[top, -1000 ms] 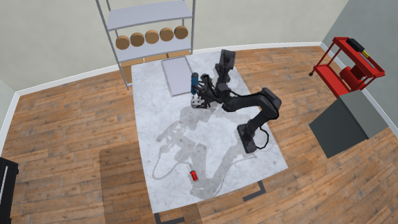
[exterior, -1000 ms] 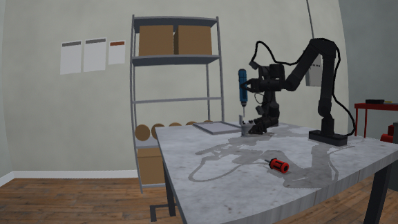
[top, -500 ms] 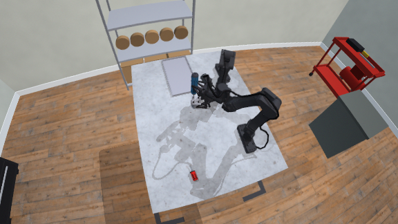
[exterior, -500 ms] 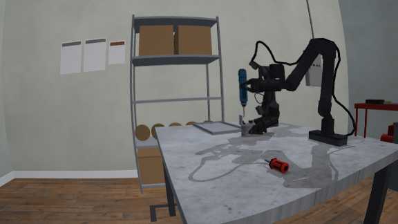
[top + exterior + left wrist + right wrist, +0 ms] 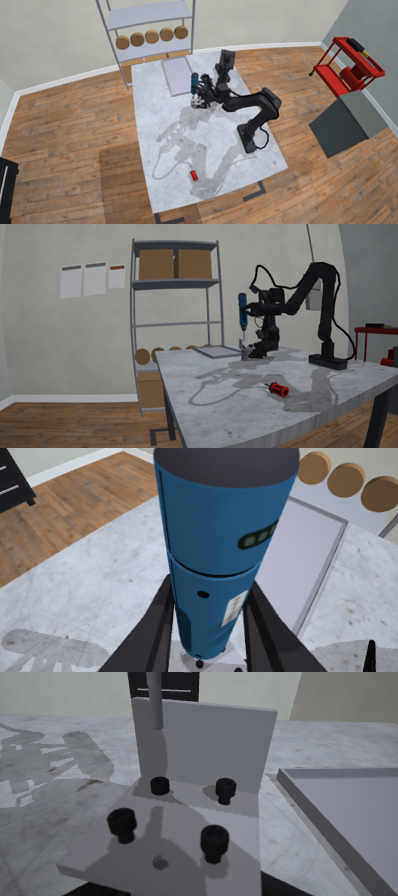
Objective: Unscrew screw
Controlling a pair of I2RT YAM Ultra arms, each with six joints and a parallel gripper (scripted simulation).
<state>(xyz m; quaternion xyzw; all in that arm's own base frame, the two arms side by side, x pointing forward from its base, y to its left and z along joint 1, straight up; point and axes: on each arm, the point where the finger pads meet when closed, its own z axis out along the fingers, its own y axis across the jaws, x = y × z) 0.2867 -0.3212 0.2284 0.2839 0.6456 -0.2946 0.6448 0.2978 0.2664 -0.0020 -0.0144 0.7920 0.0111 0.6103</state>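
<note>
My right gripper is now right at the joint module. Also, from my right hand: screw: 4 cm above, 2 cm ahead, 1 cm to the left; then grey bracket: 5 cm above; then bit: 10 cm above, 2 cm ahead, 1 cm to the left.
</note>
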